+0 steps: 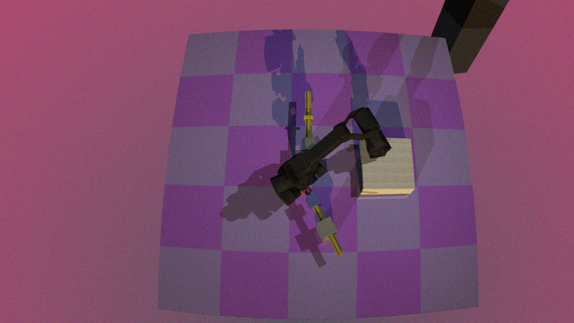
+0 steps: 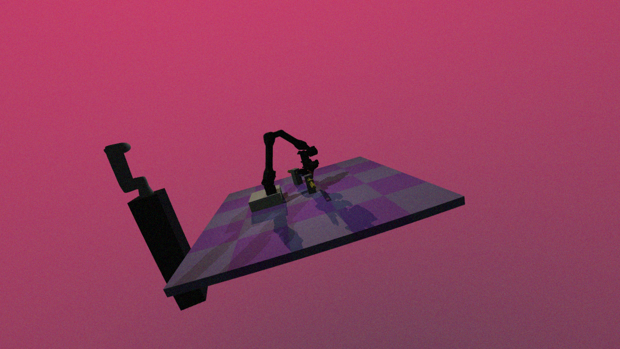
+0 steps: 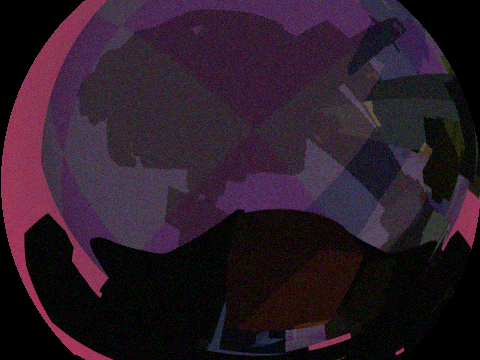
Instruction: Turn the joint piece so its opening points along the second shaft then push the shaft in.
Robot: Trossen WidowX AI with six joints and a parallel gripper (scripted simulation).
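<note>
Right now my gripper tip is 40 mm below the red square joint piece.
</note>
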